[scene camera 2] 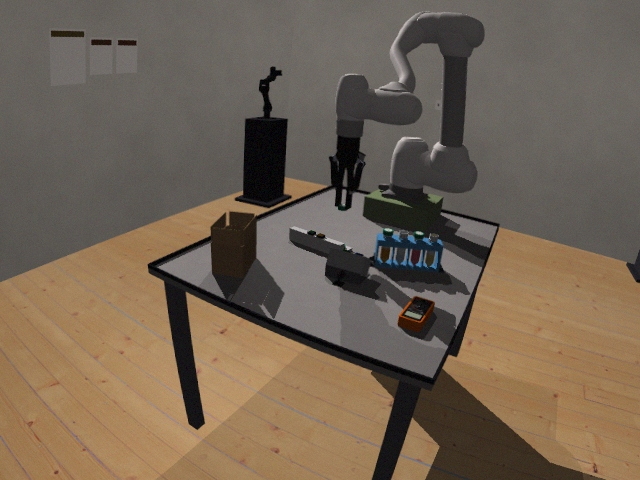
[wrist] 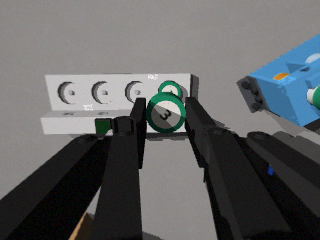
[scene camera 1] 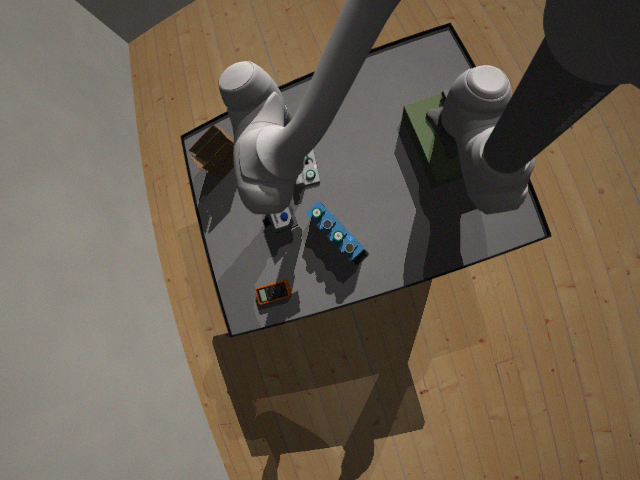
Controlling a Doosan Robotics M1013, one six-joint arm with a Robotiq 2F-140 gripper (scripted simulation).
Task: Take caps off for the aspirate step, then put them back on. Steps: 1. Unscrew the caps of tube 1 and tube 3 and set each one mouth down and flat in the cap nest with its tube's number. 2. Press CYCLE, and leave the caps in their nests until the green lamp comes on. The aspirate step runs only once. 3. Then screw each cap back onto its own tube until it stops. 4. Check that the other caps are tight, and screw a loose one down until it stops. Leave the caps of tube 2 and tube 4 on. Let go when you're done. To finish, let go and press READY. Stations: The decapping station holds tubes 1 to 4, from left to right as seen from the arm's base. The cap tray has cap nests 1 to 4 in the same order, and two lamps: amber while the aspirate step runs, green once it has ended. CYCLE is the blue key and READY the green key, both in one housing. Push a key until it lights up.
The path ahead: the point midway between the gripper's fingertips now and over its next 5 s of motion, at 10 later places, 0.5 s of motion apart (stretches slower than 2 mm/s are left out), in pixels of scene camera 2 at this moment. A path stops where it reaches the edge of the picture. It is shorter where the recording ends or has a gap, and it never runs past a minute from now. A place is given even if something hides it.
My gripper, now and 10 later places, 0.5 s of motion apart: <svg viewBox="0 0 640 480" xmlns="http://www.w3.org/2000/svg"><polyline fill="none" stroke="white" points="342,207 320,202 318,217 316,232 316,235 316,236 317,223 318,206 325,208 337,219 355,239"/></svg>
